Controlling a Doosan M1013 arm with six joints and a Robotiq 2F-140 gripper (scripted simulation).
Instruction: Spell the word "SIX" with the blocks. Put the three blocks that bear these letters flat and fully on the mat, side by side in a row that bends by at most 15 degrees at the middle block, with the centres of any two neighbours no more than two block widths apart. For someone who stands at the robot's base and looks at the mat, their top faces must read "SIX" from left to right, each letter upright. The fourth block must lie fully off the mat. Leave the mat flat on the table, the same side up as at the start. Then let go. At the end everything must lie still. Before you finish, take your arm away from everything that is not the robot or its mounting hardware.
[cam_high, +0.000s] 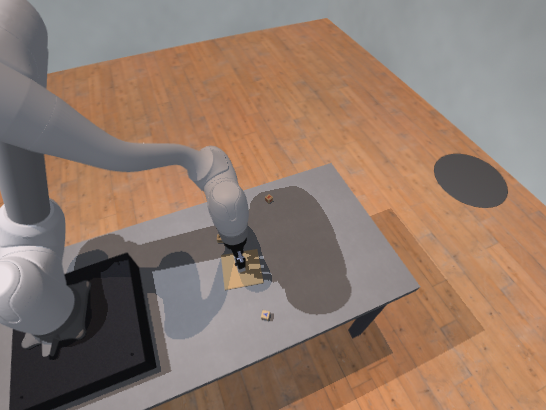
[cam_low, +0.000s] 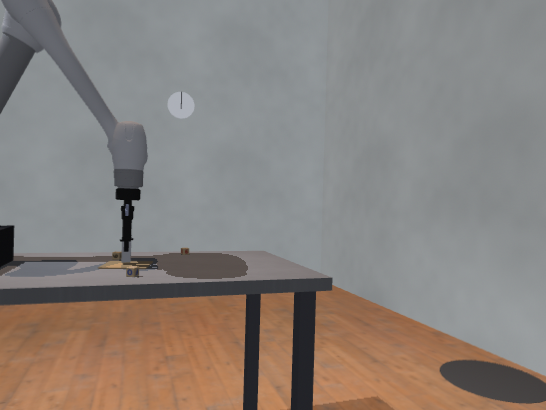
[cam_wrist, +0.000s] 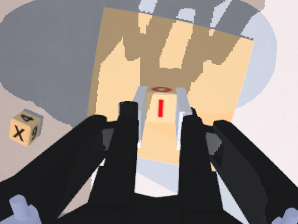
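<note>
The tan mat lies 4 cm below my hand. From my hand the other things lie so: block (14 cm to the left, 6 cm behind, 3 cm below).
</note>
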